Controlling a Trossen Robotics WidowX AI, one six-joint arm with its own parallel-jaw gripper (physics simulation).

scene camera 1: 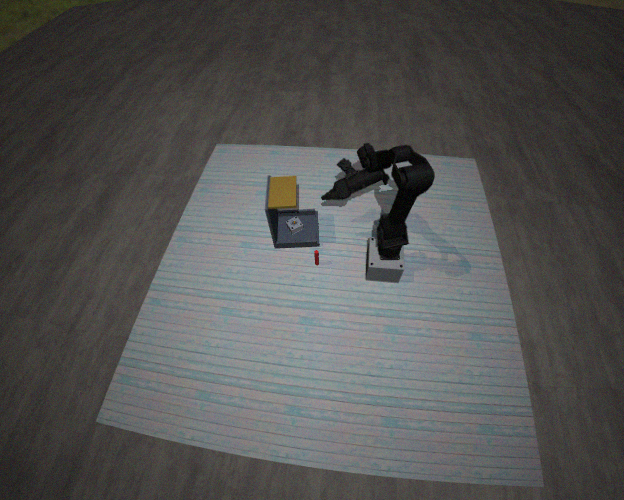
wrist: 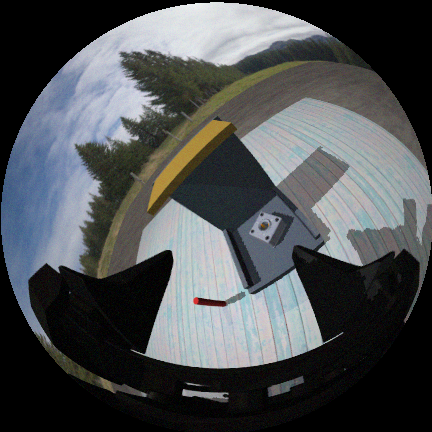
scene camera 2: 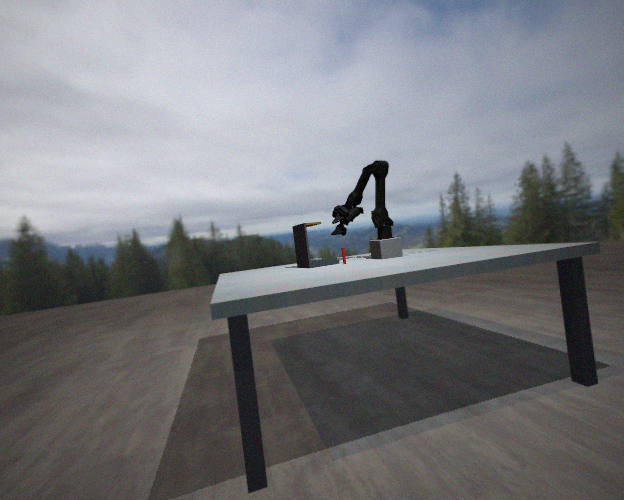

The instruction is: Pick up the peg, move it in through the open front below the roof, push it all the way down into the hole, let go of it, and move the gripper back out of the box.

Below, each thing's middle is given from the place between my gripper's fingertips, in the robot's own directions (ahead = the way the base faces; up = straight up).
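The box (scene camera 1: 309, 237) is 11 cm ahead of my gripper and 7 cm below it. And there's the yellow roof (scene camera 1: 282, 194), which is 1 cm to the left of my hand, 14 cm ahead of it and 4 cm above it.
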